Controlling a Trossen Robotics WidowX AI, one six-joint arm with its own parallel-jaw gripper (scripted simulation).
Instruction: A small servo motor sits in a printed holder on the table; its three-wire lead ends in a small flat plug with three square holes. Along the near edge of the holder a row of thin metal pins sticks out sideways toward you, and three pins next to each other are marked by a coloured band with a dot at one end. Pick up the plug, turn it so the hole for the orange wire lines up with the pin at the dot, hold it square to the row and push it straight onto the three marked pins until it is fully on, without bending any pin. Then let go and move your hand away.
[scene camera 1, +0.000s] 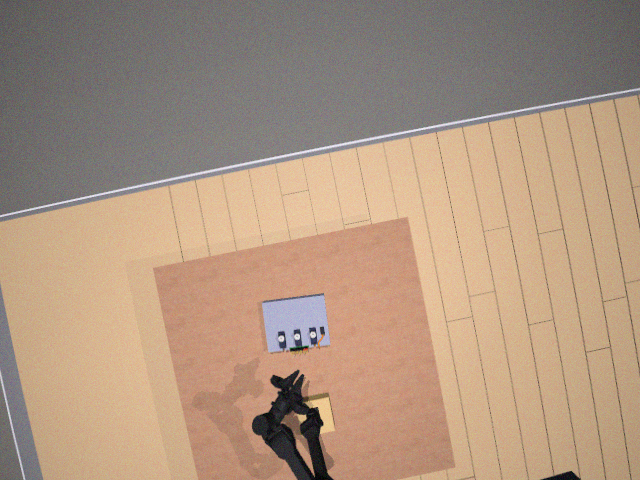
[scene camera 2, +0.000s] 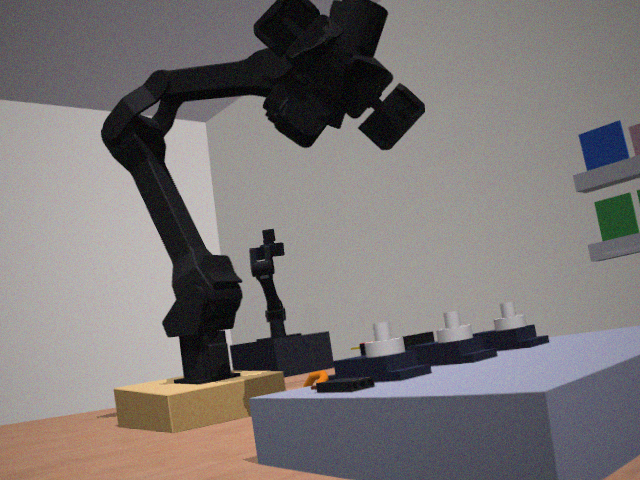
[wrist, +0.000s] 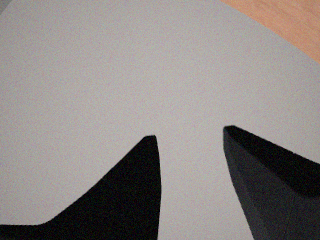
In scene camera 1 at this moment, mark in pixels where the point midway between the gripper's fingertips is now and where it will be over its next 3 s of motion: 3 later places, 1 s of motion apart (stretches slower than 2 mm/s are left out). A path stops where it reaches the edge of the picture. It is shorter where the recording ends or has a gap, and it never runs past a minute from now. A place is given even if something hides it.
The gripper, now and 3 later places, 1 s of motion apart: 301, 372; 299, 366; 295, 365; 290, 370
